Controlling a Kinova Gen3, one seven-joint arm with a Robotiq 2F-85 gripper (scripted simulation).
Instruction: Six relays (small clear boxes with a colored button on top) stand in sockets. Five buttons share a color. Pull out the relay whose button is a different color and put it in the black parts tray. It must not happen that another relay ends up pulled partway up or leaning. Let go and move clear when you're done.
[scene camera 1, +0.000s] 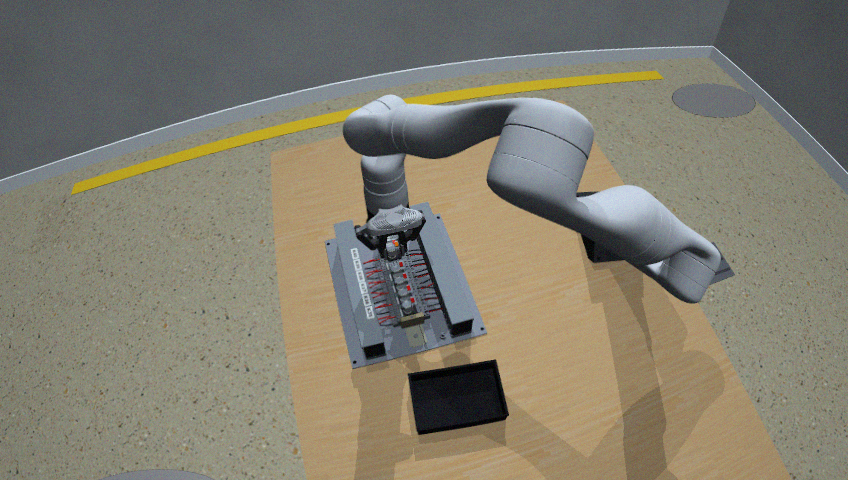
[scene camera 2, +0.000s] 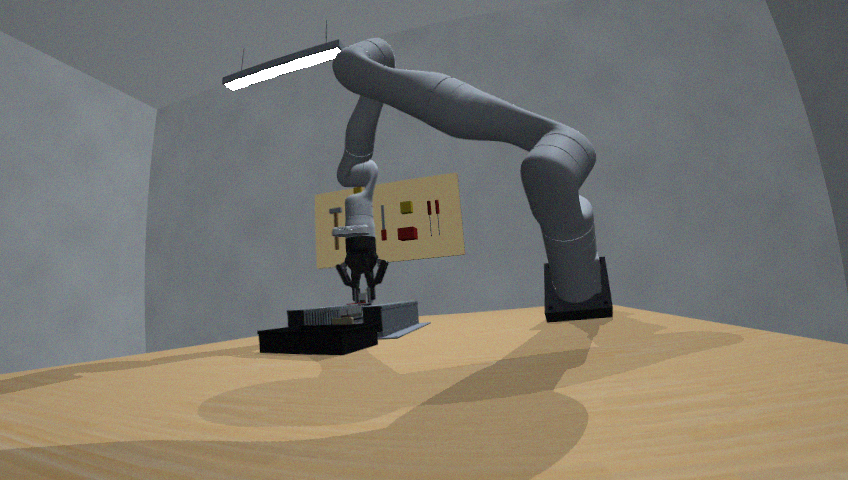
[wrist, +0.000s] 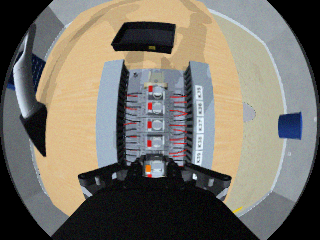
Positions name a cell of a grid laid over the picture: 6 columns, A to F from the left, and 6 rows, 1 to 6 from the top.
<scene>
I see my gripper (scene camera 2: C4) and a black parts tray (scene camera 1: D5).
The black parts tray shows as well in scene camera 2 (scene camera 2: C5) and in the wrist view (wrist: C1). My gripper shows as well in scene camera 1 (scene camera 1: C4) and in the wrist view (wrist: C5).
</scene>
